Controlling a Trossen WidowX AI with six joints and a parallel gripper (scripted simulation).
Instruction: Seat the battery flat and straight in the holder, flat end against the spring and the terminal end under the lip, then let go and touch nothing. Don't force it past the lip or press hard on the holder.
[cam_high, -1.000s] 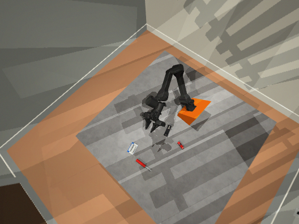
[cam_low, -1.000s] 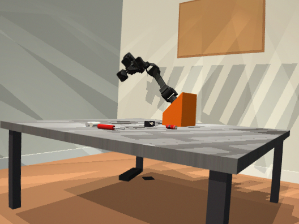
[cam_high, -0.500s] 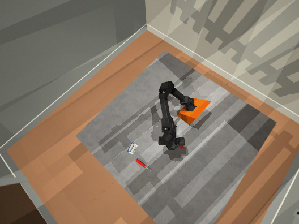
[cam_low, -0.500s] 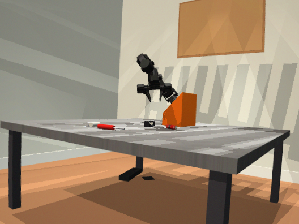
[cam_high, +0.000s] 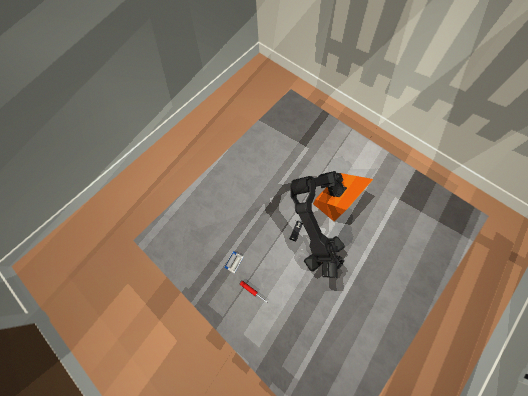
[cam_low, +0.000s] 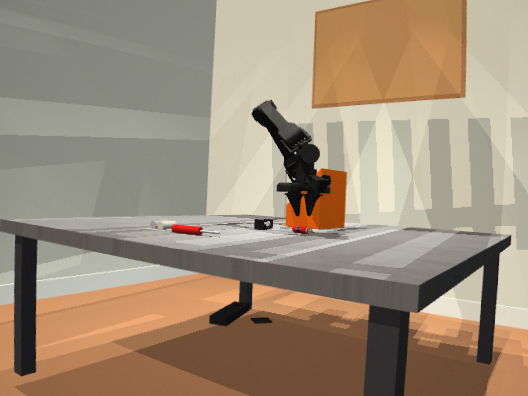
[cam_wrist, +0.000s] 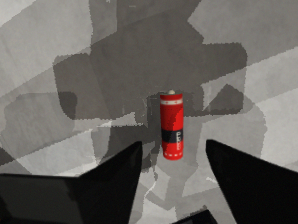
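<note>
Now: gripper tip 40 mm above the battery. The rest, counted from my gripper tip: battery pack: 300 mm to the right, 300 mm ahead, 40 mm below; then red-handled screwdriver: 330 mm ahead, 130 mm to the right, 40 mm below.
</note>
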